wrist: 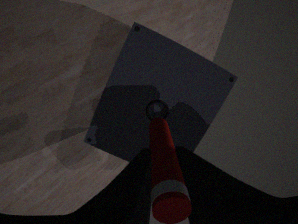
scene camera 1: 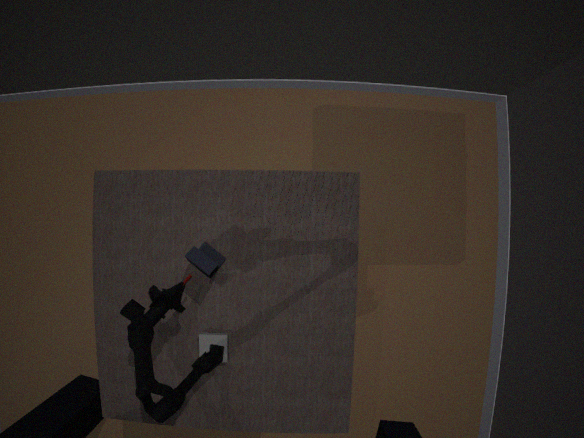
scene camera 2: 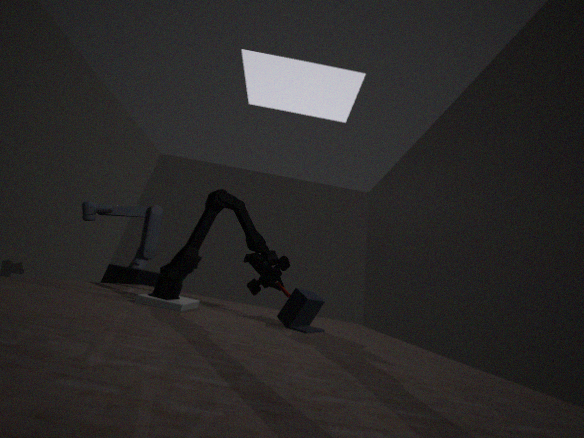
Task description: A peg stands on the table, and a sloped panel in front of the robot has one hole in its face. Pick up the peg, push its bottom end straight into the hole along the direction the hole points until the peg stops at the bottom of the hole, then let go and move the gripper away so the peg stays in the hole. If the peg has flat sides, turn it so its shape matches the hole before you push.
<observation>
my gripper: wrist 163,154; scene camera 1; scene camera 2
same spot on my gripper: (scene camera 2: 264,279) = (scene camera 1: 180,301)
</observation>
